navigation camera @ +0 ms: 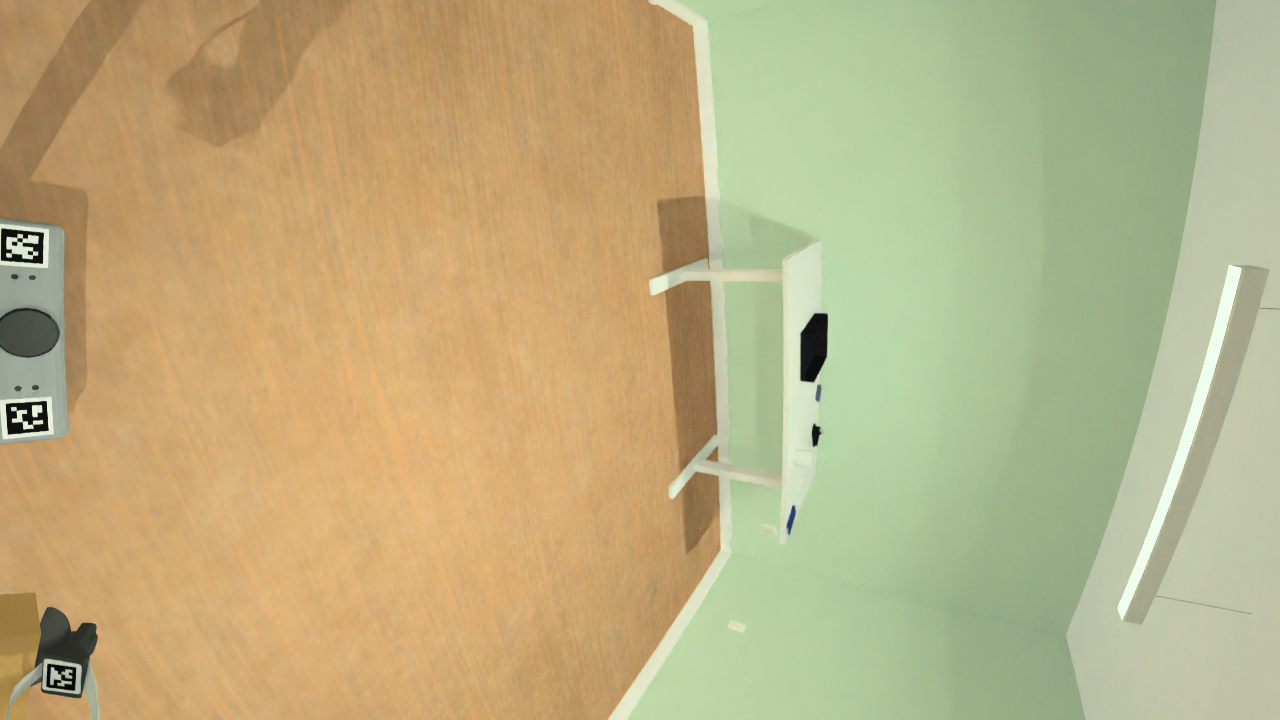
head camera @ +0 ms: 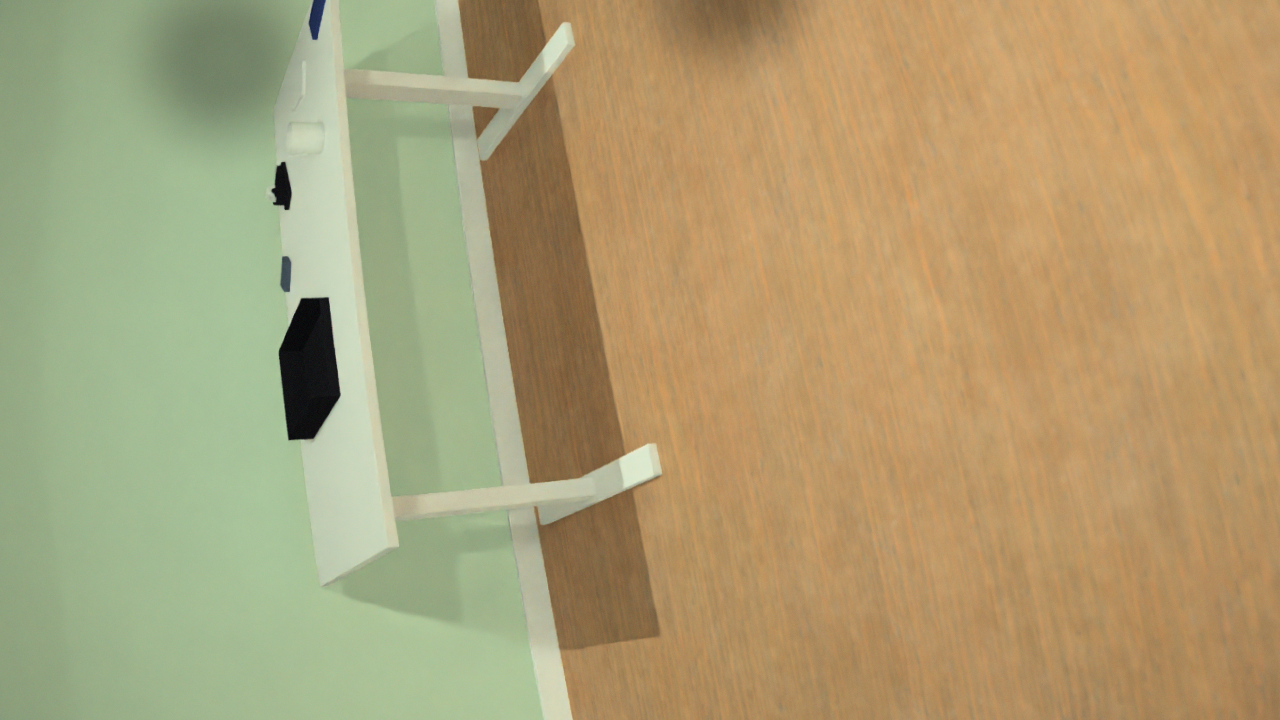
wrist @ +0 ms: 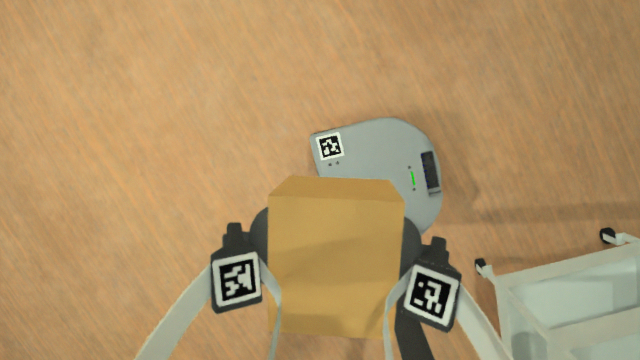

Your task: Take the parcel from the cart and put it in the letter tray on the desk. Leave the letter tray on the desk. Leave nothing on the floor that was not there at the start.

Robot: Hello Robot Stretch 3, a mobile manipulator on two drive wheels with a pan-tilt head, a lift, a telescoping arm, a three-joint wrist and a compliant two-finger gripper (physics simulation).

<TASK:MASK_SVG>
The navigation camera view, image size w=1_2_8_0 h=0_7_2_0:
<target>gripper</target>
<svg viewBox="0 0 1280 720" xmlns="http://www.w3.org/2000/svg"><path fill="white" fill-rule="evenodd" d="M47 607L40 622L41 637L34 670L23 677L14 687L9 700L6 720L9 720L10 707L15 699L29 686L42 682L41 691L43 693L72 698L81 698L84 687L90 709L91 720L99 720L100 709L97 685L89 661L98 639L96 624L82 623L77 631L71 631L66 615L56 608Z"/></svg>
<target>black letter tray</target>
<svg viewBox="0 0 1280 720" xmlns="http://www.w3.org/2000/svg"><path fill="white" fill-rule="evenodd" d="M828 314L815 313L800 334L800 381L814 383L827 358Z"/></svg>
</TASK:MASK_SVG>
